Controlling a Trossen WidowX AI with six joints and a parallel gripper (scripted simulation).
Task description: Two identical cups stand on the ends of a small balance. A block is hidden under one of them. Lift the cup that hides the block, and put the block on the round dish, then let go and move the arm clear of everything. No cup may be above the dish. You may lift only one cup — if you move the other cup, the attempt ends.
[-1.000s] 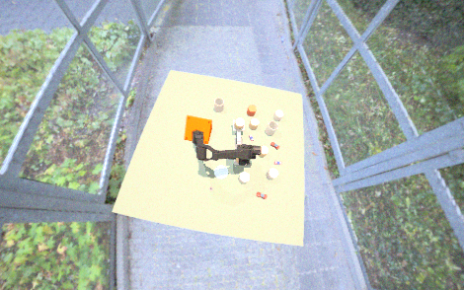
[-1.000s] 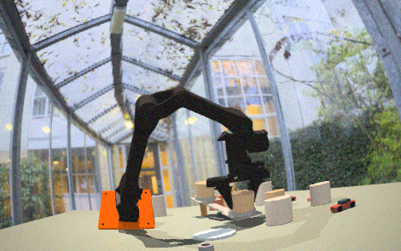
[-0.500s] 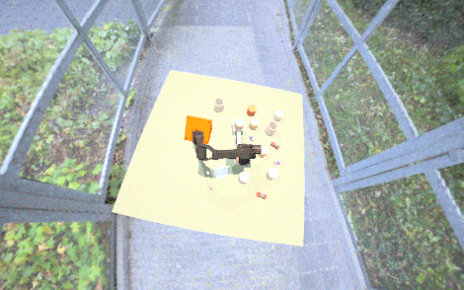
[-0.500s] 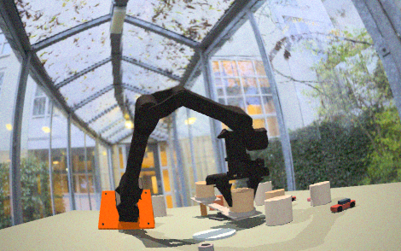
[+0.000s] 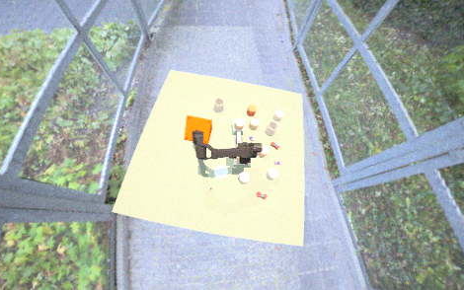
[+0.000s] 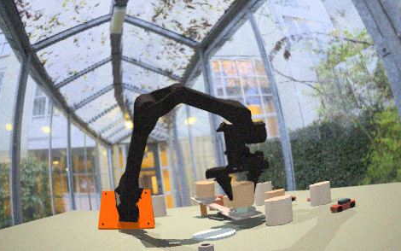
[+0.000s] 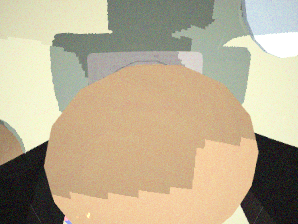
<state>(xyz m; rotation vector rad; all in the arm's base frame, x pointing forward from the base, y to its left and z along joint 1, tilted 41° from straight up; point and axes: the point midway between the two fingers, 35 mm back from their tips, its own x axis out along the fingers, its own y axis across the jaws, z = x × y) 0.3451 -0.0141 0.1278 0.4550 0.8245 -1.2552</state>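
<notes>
Now: the pale green block 3 cm below my gripper tip. Round my gripper tip: balance (13 cm to the left, 5 cm below, 4 cm behind); balance beam (13 cm to the left, 4 cm behind, 3 cm below); round pale dish (12 cm to the right, 11 cm behind, 7 cm below).
</notes>
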